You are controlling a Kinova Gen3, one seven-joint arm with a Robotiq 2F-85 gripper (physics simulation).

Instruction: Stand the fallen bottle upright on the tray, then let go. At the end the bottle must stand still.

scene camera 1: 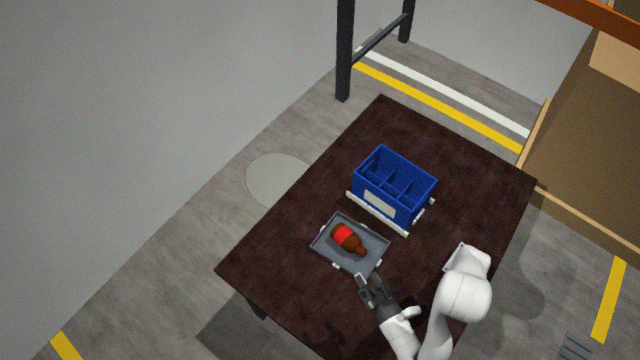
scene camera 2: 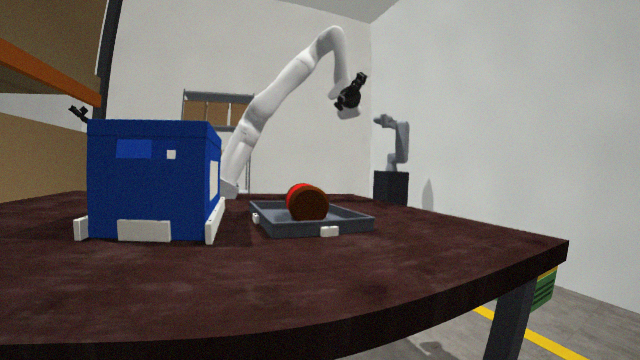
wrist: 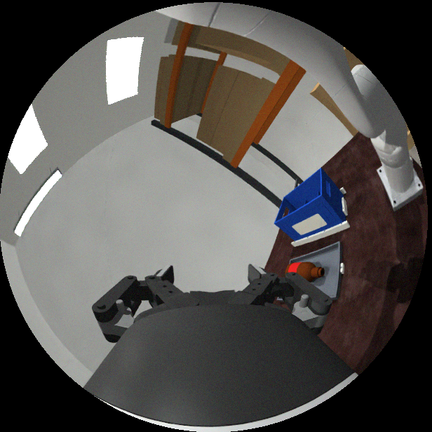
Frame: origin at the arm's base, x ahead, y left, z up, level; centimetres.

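Seen in the pictures: gripper, fingertip midpoint: (scene camera 1: 364, 273) (scene camera 2: 351, 84); arm's base, origin of the base link: (scene camera 2: 224, 178).
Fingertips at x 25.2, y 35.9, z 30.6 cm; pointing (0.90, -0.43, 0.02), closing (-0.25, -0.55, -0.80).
Note:
Pixels of each thing's top centre, then the offset from my fingertips to it. Level surfaces: height alone.
- brown bottle, middle of its top: (scene camera 2: 303, 183) (scene camera 1: 350, 237) dx +16.3, dy -18.8, dz -29.3 cm
- grey tray, middle of its top: (scene camera 2: 302, 208) (scene camera 1: 350, 244) dx +15.9, dy -18.8, dz -34.6 cm
- blue divided crate, middle of its top: (scene camera 2: 171, 131) (scene camera 1: 396, 175) dx +15.2, dy -46.4, dz -19.7 cm
- dark table, its level: dz -37.2 cm
The brown bottle (scene camera 1: 346, 238) (scene camera 2: 308, 202) (wrist: 300, 270) with a red label lies on its side in the grey tray (scene camera 1: 373, 245) (scene camera 2: 295, 230) (wrist: 331, 260). In scene view 2 its round base faces the camera; in scene view 1 its neck points to the lower right, toward the arm's side. My gripper (scene camera 1: 368, 278) (scene camera 2: 350, 92) (wrist: 210, 273) is open, with its fingers wide apart and empty. It is high above the table and apart from the bottle. In the wrist view the bottle is right of the fingers, partly behind the right finger's linkage.
A blue divided crate (scene camera 1: 359, 185) (scene camera 2: 150, 185) (wrist: 326, 214) stands beside the tray, with white strips (scene camera 1: 377, 213) (scene camera 2: 215, 220) (wrist: 320, 235) around its base. Small white blocks (scene camera 1: 336, 265) (scene camera 2: 329, 231) (wrist: 342, 268) sit at the tray's sides. Both stand on the dark table (scene camera 1: 285, 255) (scene camera 2: 280, 290) (wrist: 370, 310).

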